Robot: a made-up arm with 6 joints. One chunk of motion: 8 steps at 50 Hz.
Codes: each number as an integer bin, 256 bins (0 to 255) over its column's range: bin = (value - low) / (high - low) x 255, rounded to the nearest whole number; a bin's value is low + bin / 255 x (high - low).
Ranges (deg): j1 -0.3..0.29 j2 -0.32..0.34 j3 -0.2..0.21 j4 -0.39..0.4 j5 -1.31..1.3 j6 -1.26..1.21
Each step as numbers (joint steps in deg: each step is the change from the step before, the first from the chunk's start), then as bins.
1 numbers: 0.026 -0.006 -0.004 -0.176 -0.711 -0.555
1 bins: 141 121 122 69 59 73
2 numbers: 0.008 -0.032 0.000 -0.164 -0.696 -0.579
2 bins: 133 111 124 73 60 70
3 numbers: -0.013 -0.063 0.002 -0.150 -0.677 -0.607
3 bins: 124 99 126 77 62 67
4 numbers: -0.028 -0.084 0.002 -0.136 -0.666 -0.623
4 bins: 118 91 126 82 63 66
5 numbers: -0.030 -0.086 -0.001 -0.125 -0.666 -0.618
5 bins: 117 90 124 86 63 66
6 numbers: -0.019 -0.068 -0.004 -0.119 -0.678 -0.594
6 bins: 121 97 122 87 62 69
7 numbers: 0.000 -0.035 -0.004 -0.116 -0.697 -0.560
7 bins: 130 110 122 88 60 72
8 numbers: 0.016 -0.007 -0.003 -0.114 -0.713 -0.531
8 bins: 137 121 123 89 58 75
